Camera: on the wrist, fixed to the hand. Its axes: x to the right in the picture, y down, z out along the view.
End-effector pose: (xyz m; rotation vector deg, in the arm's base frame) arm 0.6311 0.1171 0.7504 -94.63 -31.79 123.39
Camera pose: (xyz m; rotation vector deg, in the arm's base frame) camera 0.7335 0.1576 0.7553 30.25 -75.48 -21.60
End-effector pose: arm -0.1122 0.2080 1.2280 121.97 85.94 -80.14
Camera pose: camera -0.0880 0.2844 1.3037 77.03 -101.04 15.97
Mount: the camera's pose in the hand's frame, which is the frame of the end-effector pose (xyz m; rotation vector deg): -0.0084 -0.0424 -0.1014 2.43 8.58 177.81
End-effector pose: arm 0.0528 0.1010 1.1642 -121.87 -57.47 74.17
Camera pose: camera 0.1258 0.1205 1.2445 56.46 -111.40 -28.80
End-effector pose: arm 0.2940 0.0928 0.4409 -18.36 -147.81 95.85
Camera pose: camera 0.3116 0.1654 0.5219 119.34 -13.56 -5.65
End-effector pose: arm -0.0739 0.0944 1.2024 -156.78 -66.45 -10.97
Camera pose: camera -0.1158 0.0974 1.3043 -67.73 154.58 7.06
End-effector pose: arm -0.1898 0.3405 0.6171 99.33 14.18 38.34
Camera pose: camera -0.2452 0.4313 0.5881 -17.29 108.40 -96.26
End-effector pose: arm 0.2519 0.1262 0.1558 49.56 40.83 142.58
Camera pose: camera 0.2000 0.1217 0.0587 -26.09 33.55 -27.38
